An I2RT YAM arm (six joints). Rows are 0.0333 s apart.
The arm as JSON. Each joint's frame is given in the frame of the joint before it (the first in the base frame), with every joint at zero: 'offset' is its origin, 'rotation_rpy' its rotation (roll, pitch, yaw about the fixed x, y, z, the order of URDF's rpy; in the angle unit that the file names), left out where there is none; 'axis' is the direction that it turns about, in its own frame. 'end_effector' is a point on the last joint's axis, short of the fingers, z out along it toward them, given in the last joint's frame.
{
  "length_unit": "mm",
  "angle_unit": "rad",
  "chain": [
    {
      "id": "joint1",
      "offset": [
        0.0,
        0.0,
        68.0
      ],
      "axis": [
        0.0,
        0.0,
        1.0
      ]
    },
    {
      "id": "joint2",
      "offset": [
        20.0,
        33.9,
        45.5
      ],
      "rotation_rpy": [
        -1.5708,
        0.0,
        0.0
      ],
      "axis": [
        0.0,
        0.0,
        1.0
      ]
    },
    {
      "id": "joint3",
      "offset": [
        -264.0,
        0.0,
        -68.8
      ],
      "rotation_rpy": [
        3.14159,
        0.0,
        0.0
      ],
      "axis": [
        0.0,
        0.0,
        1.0
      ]
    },
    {
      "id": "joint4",
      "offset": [
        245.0,
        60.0,
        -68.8
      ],
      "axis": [
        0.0,
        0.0,
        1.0
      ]
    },
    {
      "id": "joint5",
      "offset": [
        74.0,
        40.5,
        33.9
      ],
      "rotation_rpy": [
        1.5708,
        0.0,
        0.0
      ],
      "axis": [
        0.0,
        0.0,
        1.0
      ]
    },
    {
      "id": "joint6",
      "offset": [
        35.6,
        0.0,
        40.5
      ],
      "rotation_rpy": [
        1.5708,
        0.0,
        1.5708
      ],
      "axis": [
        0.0,
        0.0,
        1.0
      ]
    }
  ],
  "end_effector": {
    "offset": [
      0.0,
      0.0,
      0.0
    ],
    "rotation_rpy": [
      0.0,
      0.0,
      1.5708
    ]
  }
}
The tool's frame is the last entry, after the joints.
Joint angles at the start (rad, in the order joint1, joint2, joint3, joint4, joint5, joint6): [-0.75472, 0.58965, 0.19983, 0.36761, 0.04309, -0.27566]
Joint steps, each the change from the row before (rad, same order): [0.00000, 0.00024, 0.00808, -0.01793, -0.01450, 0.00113]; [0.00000, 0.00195, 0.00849, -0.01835, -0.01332, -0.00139]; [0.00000, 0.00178, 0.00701, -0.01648, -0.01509, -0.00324]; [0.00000, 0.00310, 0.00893, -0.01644, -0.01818, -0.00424]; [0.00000, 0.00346, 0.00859, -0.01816, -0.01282, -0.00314]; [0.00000, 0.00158, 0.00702, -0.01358, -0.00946, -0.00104]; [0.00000, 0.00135, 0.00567, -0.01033, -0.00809, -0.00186]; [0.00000, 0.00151, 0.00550, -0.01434, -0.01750, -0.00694]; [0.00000, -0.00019, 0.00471, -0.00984, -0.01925, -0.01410]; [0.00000, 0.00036, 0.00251, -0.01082, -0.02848, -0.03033]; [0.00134, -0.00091, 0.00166, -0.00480, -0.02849, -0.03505]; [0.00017, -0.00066, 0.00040, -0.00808, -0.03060, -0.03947]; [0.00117, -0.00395, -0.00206, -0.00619, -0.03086, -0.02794]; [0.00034, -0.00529, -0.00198, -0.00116, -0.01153, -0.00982]
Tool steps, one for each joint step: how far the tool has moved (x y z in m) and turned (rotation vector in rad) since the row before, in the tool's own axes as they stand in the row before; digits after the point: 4 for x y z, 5 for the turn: [-0.0010, 0.0003, 0.0003, -0.01669, 0.00577, 0.00077]; [-0.0009, 0.0003, 0.0004, -0.01603, 0.00774, -0.00165]; [-0.0006, 0.0004, 0.0004, -0.01759, 0.00668, -0.00333]; [-0.0011, 0.0003, 0.0005, -0.02041, 0.00515, -0.00415]; [-0.0008, 0.0002, 0.0005, -0.01596, 0.00890, -0.00282]; [-0.0009, 0.0001, 0.0003, -0.01138, 0.00512, -0.00075]; [-0.0008, 0.0001, 0.0002, -0.00946, 0.00345, -0.00159]; [-0.0004, 0.0005, 0.0002, -0.01974, 0.00484, -0.00635]; [-0.0008, 0.0005, 0.0000, -0.01984, -0.00105, -0.01373]; [0.0000, 0.0011, 0.0000, -0.02974, -0.00094, -0.02947]; [-0.0006, 0.0011, -0.0001, -0.02871, -0.00837, -0.03492]; [0.0002, 0.0013, -0.0001, -0.03107, -0.00546, -0.03839]; [0.0003, 0.0016, -0.0005, -0.03089, -0.00946, -0.02728]; [-0.0001, 0.0006, -0.0006, -0.00979, -0.00703, -0.01031]
